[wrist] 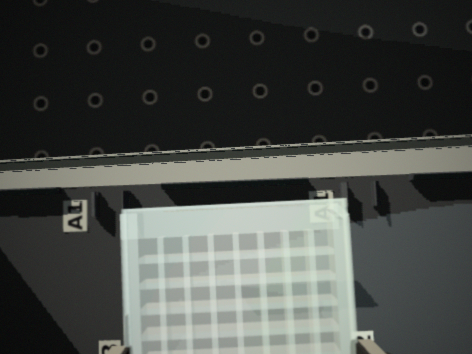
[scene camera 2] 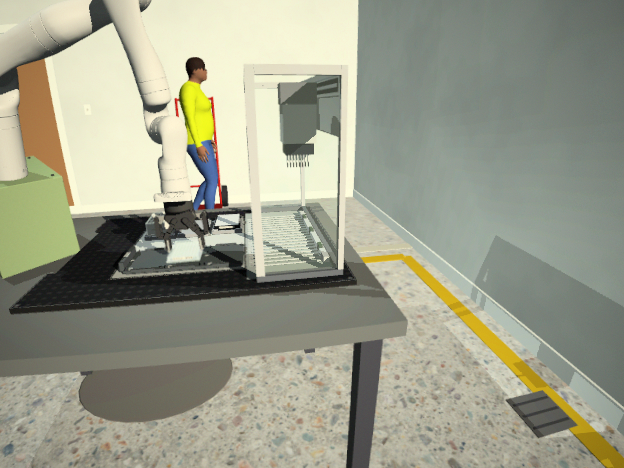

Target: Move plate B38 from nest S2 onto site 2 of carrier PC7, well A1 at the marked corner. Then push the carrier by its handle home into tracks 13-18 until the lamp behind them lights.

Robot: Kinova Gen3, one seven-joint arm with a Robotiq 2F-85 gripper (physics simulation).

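My gripper (scene camera 2: 185, 245) (wrist: 242, 348) points down, shut on a pale, translucent plate (scene camera 2: 184, 254) (wrist: 235, 280) by its two sides. No B38 marking is readable. The plate is over the dark, pale-rimmed bed at the left of the table; whether it touches the bed is unclear. In the wrist view one A1 label (wrist: 75, 216) is left of the plate; another A1 label (wrist: 321, 212) shows partly through its upper right corner. Partly hidden 3 and 2 labels are beside the fingertips. The slatted track deck (scene camera 2: 287, 231) is to the right. The carrier's handle and the lamp cannot be made out.
A clear-sided enclosure with a pale frame (scene camera 2: 253, 176) stands over the track deck, with a grey multi-tip head (scene camera 2: 298, 118) hanging inside. A black perforated board (scene camera 2: 70, 287) (wrist: 230, 65) lies under the equipment. A person (scene camera 2: 197, 115) stands behind the table near a red hand truck.
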